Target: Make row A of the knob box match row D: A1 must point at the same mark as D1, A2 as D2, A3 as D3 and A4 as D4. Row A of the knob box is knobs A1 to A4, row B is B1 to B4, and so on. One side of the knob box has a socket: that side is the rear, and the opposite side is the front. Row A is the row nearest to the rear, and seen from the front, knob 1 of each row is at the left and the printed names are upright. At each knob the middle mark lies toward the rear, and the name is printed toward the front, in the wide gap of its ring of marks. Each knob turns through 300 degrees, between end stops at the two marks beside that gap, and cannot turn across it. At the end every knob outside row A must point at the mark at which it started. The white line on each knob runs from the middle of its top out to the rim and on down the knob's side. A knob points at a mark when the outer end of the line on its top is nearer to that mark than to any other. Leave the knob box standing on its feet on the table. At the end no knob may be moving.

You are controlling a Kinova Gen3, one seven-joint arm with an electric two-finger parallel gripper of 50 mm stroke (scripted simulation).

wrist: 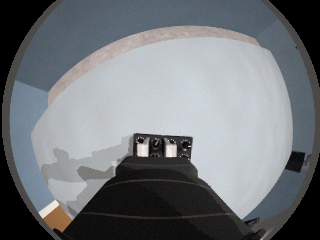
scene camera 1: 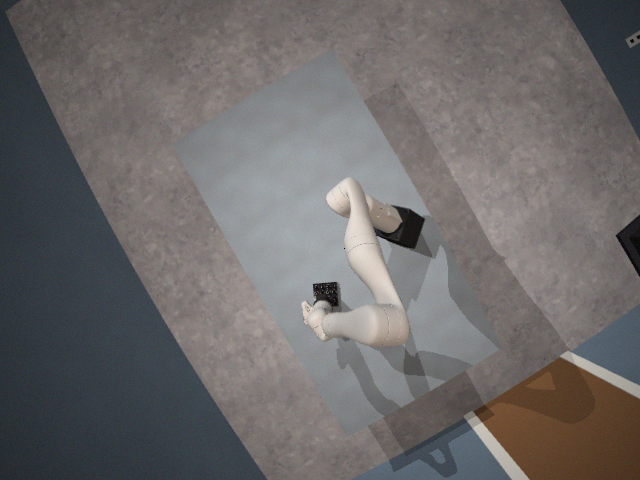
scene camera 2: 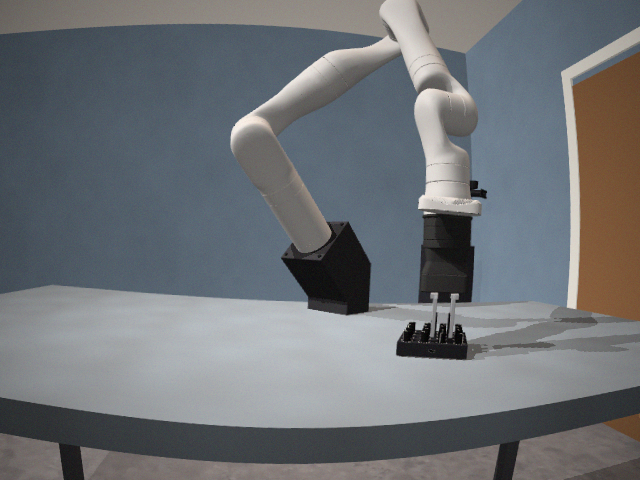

Labels:
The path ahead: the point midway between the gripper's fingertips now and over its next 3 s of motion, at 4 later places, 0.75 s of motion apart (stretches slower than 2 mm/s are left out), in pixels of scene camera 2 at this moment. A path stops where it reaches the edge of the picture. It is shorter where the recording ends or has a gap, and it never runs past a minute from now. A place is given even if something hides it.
My gripper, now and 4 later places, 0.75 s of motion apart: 441,336; 443,314; 443,304; 445,303; 445,319

